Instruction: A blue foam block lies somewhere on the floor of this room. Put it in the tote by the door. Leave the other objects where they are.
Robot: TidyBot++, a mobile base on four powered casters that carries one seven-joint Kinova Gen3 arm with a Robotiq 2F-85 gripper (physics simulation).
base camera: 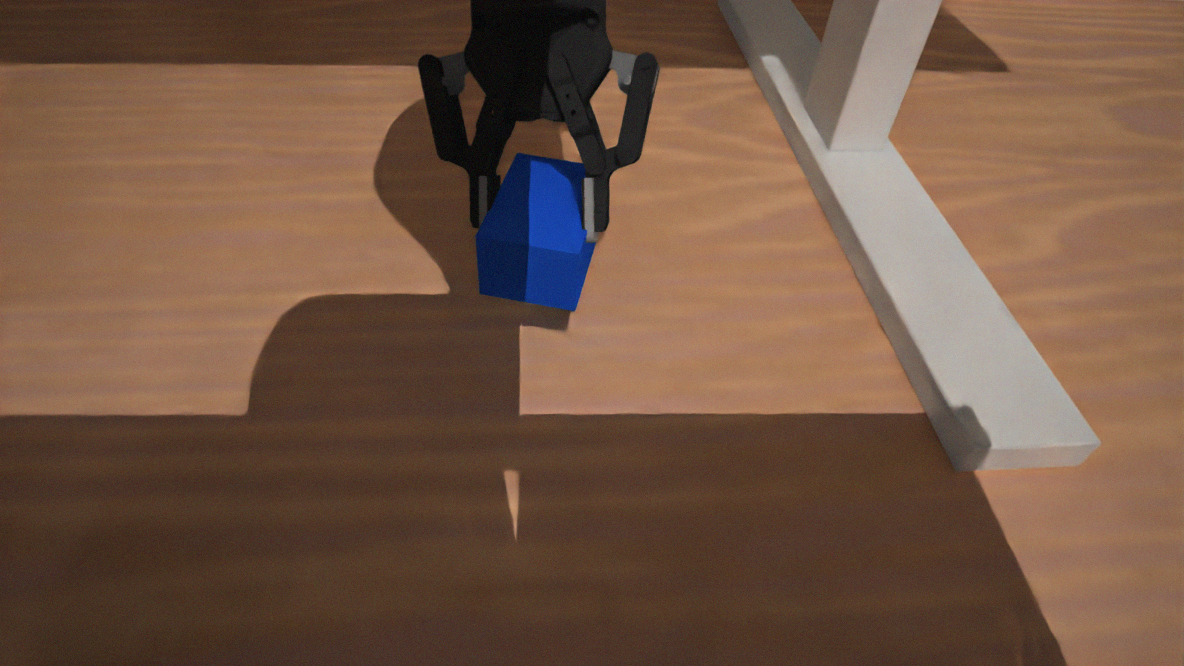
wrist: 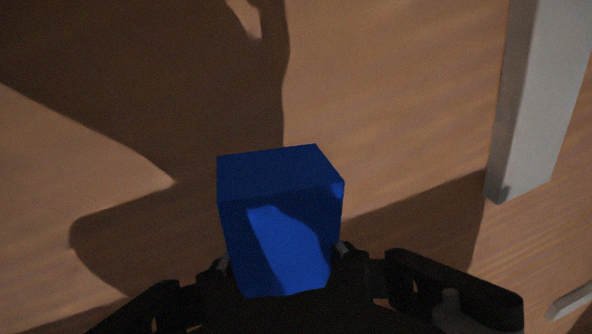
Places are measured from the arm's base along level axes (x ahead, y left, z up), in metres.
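Where they show: gripper, fingertip midpoint: [base camera: 539, 240] [wrist: 283, 257].
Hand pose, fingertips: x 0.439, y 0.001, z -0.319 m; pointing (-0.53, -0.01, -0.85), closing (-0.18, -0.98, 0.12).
Things, the pixels of their top centre, and the offset from my fingertips. "spot": a spot on its surface instead. Level surfaces: height alone.
- blue foam block at its top centre: [wrist: 286, 259] [base camera: 544, 198] 0.018 m ahead, 0.003 m right, 0.017 m up
- light grey furniture foot at a spot on its surface: [base camera: 935, 273] [wrist: 560, 71] spot: 0.033 m ahead, 0.284 m right, 0.053 m down
- wooden floor at its surface level: 0.078 m down
The blue foam block [base camera: 534, 240] [wrist: 280, 225] is held between the two fingers of my gripper [base camera: 539, 202] [wrist: 283, 257]. The gripper is shut on it. In the base camera view the block hangs at the upper middle, slightly tilted, with its lower part sticking out below the fingertips. It appears to be above the wooden floor. In the wrist view the block stands out beyond the fingertips at the lower middle, with a lit patch on its near face. The tote by the door does not show in either view.
A light grey furniture foot [base camera: 935, 273] [wrist: 550, 100] lies along the wooden floor [base camera: 206, 182] [wrist: 390, 75], to the right of the gripper in both views. A post [base camera: 869, 74] rises from it in the base camera view. Dark shadows cross the floor.
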